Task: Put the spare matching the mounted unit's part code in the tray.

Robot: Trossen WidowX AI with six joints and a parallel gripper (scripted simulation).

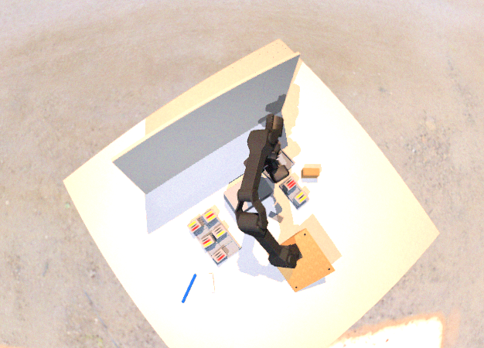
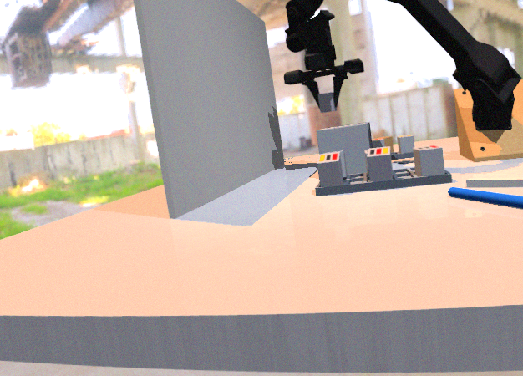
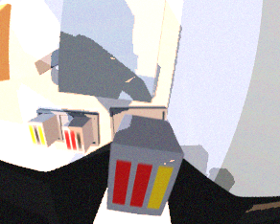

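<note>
The tray lies 140 mm below my gripper tip, 70 mm to the right of it and 10 mm ahead of it. Also, from my gripper tip: mounted unit (110 mm to the left, 100 mm below, 60 mm behind); then tan block (180 mm to the right, 120 mm below, 90 mm behind); then grey spare (20 mm above).
</note>
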